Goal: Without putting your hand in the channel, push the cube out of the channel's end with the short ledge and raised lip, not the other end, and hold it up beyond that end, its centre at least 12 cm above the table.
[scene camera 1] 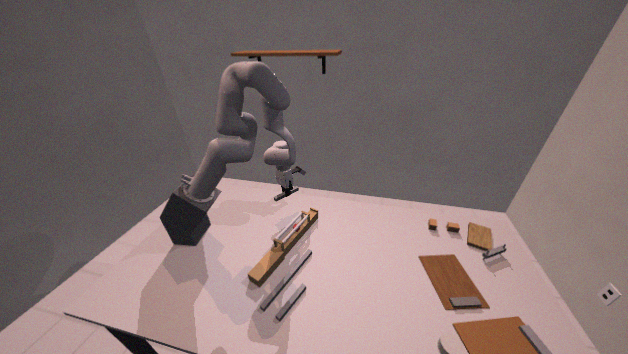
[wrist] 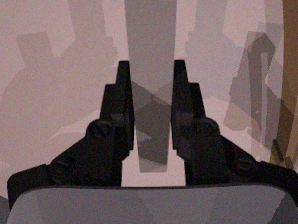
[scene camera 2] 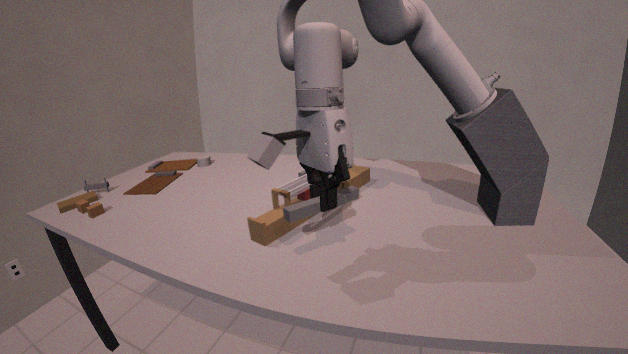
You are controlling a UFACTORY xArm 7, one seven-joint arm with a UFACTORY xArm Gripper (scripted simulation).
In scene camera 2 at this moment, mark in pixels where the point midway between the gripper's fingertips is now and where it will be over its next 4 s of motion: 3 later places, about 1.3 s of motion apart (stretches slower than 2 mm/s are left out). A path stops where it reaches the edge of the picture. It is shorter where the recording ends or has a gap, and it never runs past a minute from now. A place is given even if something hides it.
My gripper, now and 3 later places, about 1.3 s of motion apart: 323, 206; 338, 153; 350, 157; 349, 172
